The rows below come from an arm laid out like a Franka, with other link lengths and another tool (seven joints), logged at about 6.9 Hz.
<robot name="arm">
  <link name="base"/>
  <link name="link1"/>
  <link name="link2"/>
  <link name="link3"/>
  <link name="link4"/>
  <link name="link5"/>
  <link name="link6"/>
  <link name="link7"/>
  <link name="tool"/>
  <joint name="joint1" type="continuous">
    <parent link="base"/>
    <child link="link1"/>
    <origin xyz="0 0 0.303"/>
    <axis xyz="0 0 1"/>
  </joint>
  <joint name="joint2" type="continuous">
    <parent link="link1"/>
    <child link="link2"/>
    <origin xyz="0 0 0" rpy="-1.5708 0 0"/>
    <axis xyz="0 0 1"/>
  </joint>
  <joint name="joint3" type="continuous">
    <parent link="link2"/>
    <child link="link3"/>
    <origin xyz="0 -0.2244 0" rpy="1.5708 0 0"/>
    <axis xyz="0 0 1"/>
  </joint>
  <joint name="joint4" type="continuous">
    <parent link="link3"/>
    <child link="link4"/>
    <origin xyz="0.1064 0 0" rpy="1.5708 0 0"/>
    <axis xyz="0 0 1"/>
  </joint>
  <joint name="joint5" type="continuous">
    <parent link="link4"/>
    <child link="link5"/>
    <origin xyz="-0.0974 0.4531 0" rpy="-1.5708 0 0"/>
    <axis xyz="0 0 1"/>
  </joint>
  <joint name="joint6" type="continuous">
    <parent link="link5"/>
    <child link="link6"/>
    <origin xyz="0 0 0" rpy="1.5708 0 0"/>
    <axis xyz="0 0 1"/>
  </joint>
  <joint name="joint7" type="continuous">
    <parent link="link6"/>
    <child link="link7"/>
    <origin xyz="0.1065 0 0" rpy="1.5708 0 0"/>
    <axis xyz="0 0 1"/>
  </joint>
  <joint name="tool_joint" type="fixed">
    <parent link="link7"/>
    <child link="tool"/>
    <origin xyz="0.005 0.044 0.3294" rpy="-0.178 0 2.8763"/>
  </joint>
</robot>
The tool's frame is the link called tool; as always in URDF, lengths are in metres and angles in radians. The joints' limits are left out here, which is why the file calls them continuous.
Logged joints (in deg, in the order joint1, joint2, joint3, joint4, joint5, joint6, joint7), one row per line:
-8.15, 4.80, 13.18, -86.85, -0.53, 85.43, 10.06
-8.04, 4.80, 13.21, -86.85, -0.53, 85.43, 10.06
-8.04, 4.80, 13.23, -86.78, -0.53, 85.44, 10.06
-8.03, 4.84, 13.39, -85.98, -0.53, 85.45, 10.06
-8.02, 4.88, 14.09, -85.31, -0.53, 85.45, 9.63
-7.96, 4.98, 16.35, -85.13, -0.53, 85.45, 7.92
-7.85, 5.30, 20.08, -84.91, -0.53, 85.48, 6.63
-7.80, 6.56, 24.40, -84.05, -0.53, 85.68, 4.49
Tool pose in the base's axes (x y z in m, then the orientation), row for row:
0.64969, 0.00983, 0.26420, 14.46, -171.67, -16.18
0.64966, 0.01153, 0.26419, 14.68, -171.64, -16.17
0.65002, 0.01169, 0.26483, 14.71, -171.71, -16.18
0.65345, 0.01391, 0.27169, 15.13, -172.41, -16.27
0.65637, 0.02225, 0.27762, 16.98, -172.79, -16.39
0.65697, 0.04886, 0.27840, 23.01, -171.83, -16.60
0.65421, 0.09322, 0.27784, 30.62, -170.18, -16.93
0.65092, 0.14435, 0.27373, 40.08, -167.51, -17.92
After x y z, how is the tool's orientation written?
As a rotation vector, in degrees.
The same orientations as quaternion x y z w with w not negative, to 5 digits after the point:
0.08341, -0.99027, -0.09333, 0.06073
0.08469, -0.99016, -0.09328, 0.06084
0.08483, -0.99019, -0.09330, 0.06021
0.08691, -0.99036, -0.09346, 0.05377
0.09725, -0.98962, -0.09387, 0.04890
0.13195, -0.98536, -0.09519, 0.05097
0.17598, -0.97805, -0.09730, 0.05461
0.23104, -0.96561, -0.10330, 0.05959

